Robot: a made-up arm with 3 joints.
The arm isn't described. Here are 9 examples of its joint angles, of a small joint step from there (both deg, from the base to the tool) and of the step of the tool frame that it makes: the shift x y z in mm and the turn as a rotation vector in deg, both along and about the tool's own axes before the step.
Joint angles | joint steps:
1: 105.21 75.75 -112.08 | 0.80 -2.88 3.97
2: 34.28 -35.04 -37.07 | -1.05 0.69 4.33
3: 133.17 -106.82 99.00 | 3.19 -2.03 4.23
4: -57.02 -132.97 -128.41 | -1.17 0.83 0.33
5: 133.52 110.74 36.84 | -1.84 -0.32 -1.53
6: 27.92 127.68 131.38 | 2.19 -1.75 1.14
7: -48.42 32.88 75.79 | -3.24 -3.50 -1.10
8: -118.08 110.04 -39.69 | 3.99 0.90 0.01
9: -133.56 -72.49 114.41 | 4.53 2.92 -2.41
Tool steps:
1: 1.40 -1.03 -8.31 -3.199 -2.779 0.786
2: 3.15 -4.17 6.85 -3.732 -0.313 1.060
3: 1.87 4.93 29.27 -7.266 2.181 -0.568
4: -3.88 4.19 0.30 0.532 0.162 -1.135
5: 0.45 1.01 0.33 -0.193 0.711 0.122
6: 3.73 -6.26 8.29 0.614 2.178 0.194
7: -3.71 28.01 13.99 -0.576 2.677 -3.574
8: 4.86 -3.09 -7.71 3.728 -0.500 1.584
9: -3.13 -6.29 -19.64 -1.875 -3.262 0.204
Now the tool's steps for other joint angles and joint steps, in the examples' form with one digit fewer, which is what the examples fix.
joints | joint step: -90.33 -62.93 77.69 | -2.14 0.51 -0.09
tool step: -2.2 7.8 -9.0 1.99 -0.71 -0.85
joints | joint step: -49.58 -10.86 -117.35 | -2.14 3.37 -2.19
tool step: 4.3 -7.4 17.5 2.53 3.97 0.25
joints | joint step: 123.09 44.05 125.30 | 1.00 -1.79 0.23
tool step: 5.5 -11.9 3.7 0.45 1.04 1.63
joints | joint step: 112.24 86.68 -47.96 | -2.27 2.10 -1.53
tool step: 4.7 -13.0 8.5 -0.74 1.52 1.45
